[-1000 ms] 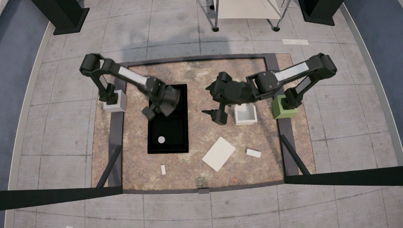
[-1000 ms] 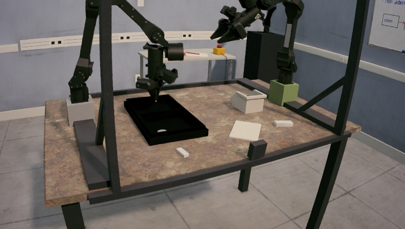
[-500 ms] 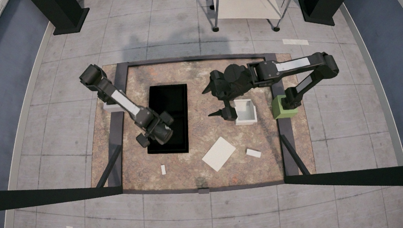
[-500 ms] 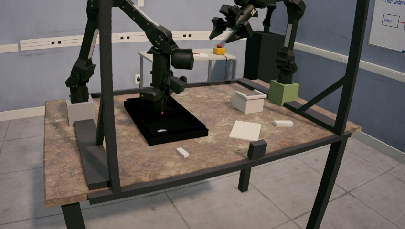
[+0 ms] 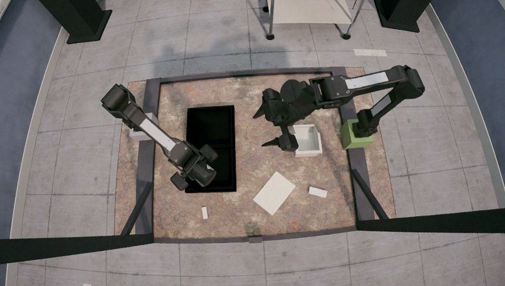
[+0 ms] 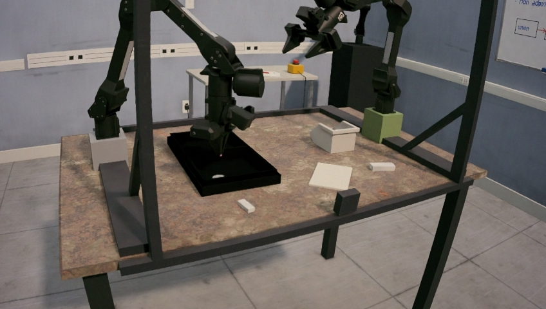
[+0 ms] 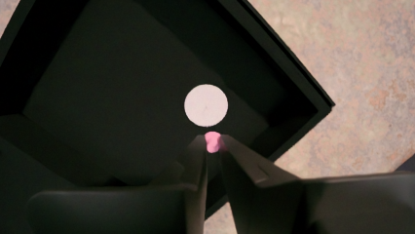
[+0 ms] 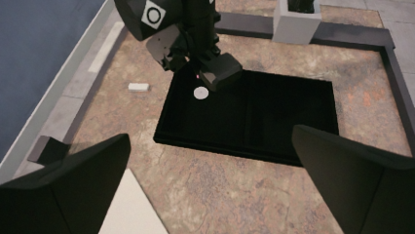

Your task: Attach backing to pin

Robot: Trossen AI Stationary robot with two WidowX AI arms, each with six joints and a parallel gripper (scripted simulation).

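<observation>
The pin is 9 cm below my left hand. From my left hand the other things lie so: flat white card 6 cm behind, 30 cm to the right, 10 cm below; pink rubber backing 3 cm below; black tray 12 cm ahead, 2 cm to the right, 8 cm below.
</observation>
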